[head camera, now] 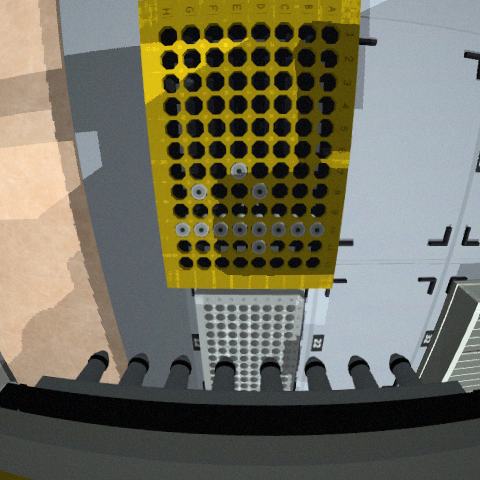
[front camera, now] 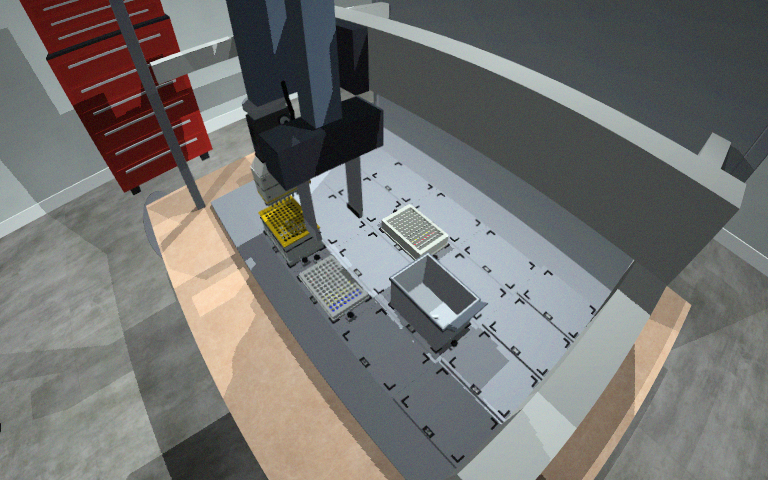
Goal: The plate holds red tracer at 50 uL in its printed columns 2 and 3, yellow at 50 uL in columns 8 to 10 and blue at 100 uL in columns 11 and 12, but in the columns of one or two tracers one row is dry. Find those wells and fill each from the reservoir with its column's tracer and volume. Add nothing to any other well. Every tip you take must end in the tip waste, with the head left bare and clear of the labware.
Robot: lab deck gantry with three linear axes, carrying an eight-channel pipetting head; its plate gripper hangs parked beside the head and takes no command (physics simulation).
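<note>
The eight-channel pipetting head is low over the near-left end of the yellow tip rack. In the head view its eight dark nozzles carry no tips. Pale tips fill rack row 10; single tips stand at E7, G8, D8 and D11. The parked plate gripper has its two fingers apart and empty, beside the rack. The well plate shows blue wells at its near end in the front view; its well colours cannot be told in the head view. The reservoir stands across the deck.
The tall grey tip-waste bin stands between the plate and the reservoir, toward the front, with something pale on its floor. A dark clamp knob sits at the plate's near edge. A grey side wall runs behind the deck.
</note>
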